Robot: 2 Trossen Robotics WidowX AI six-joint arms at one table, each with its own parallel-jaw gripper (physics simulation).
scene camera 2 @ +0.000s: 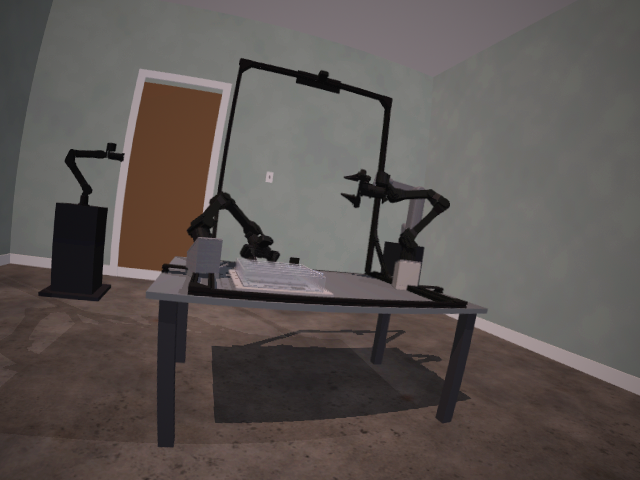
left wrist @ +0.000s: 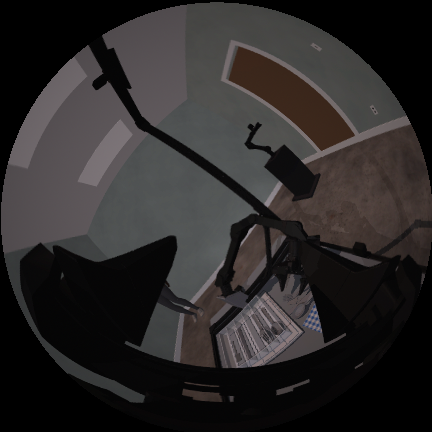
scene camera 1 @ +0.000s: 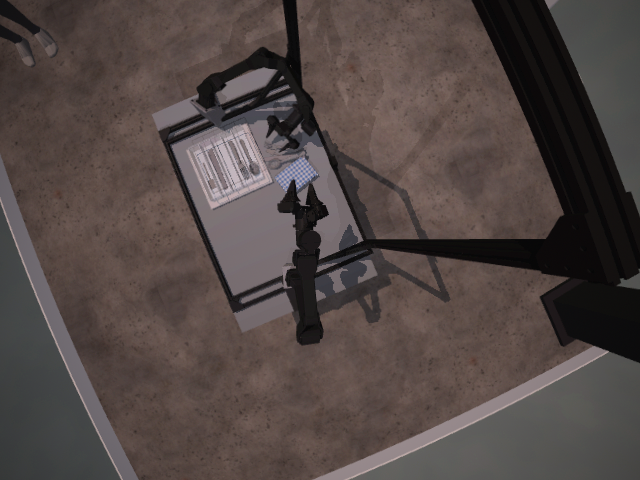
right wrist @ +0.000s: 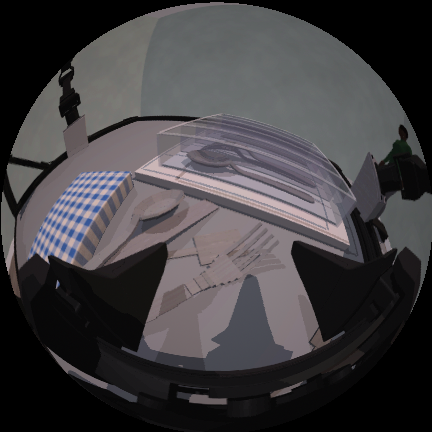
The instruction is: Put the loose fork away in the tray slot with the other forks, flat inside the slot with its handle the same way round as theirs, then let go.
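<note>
The loose fork (right wrist: 207, 279) lies on the table in the right wrist view, tines toward the upper right and handle toward the lower left, where the finger partly hides it. My right gripper (scene camera 1: 275, 143) (right wrist: 231, 249) is open and empty low over the table, its fingertips on either side of the fork's tine end. The clear divided tray (scene camera 1: 242, 194) (right wrist: 270, 207) stands beyond the fork, with cutlery in several slots; which slot holds forks is hard to tell. My left gripper (scene camera 1: 302, 181) (scene camera 2: 343, 186) is open and empty, raised high above the table.
A loose spoon (scene camera 1: 275, 163) (right wrist: 160, 204) lies between the fork and a folded blue-checked cloth (scene camera 1: 297, 174) (right wrist: 85, 205) (left wrist: 313, 320). Flat pieces lie close beside the fork, one with a wide end (right wrist: 215, 245). Clear upright walls divide the tray.
</note>
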